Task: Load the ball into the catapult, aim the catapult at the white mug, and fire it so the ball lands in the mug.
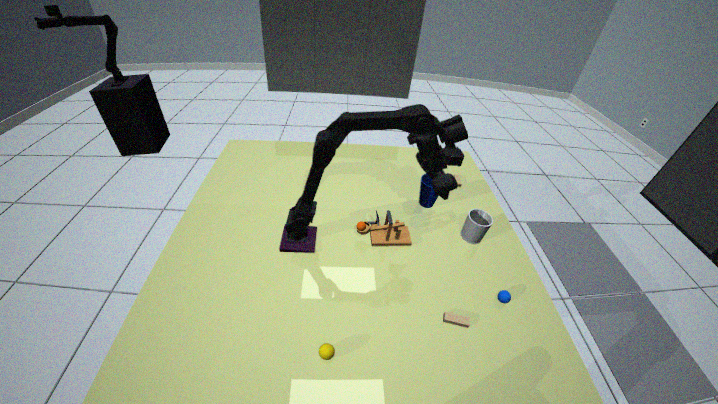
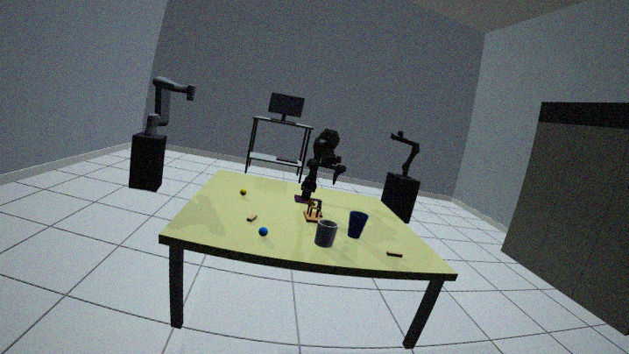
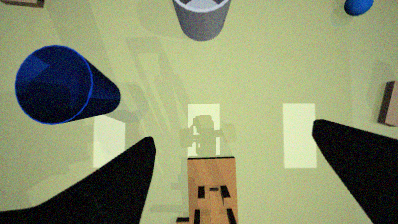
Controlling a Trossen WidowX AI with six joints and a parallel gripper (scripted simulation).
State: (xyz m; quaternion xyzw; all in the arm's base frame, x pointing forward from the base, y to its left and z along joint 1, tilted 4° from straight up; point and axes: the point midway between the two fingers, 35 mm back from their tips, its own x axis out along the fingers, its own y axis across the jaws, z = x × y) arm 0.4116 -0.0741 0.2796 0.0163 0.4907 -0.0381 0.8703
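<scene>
The orange ball lies 230 mm behind my gripper tip, 170 mm below it and 40 mm to the left of it. The rest, counted from my gripper tip: wooden catapult: 180 mm below, 160 mm behind, 50 mm to the left; then white mug: 200 mm below, 190 mm ahead, 20 mm to the right; then blue cup: 200 mm below, 180 mm to the left, 90 mm ahead.
</scene>
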